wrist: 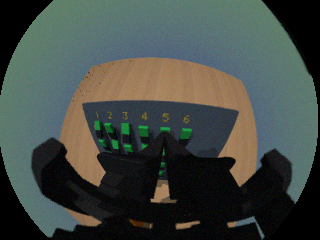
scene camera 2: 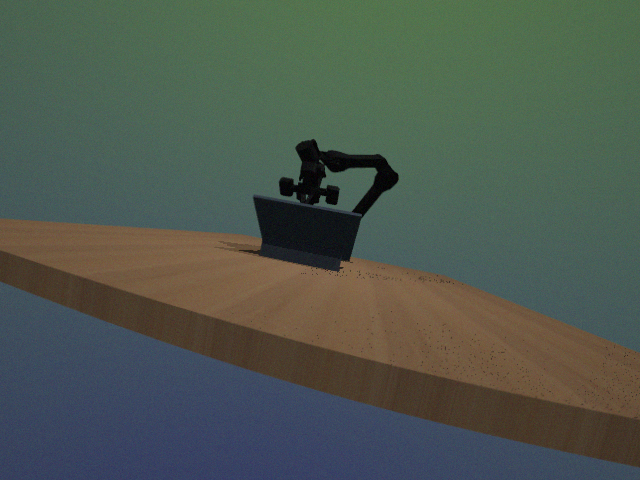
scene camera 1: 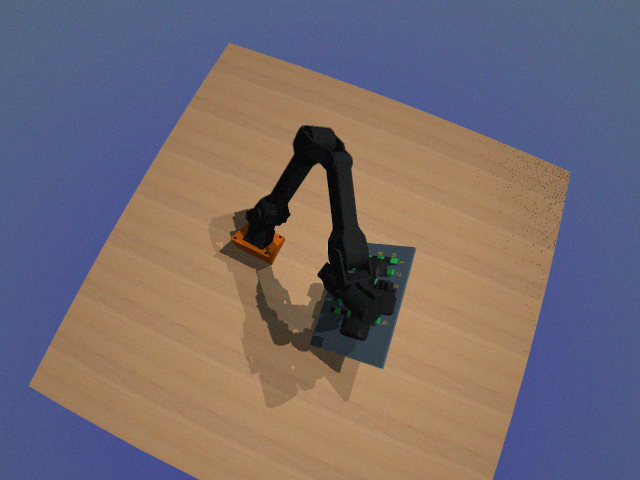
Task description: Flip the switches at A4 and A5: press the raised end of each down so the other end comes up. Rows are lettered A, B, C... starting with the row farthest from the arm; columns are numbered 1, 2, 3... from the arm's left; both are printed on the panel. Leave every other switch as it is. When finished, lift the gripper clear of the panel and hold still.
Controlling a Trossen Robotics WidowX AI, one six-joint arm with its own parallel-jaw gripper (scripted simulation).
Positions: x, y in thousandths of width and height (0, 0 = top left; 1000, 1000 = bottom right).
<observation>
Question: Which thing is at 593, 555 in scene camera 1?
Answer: The gripper.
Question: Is the gripper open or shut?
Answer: Shut.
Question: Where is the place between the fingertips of the gripper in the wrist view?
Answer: At 514, 560
</observation>
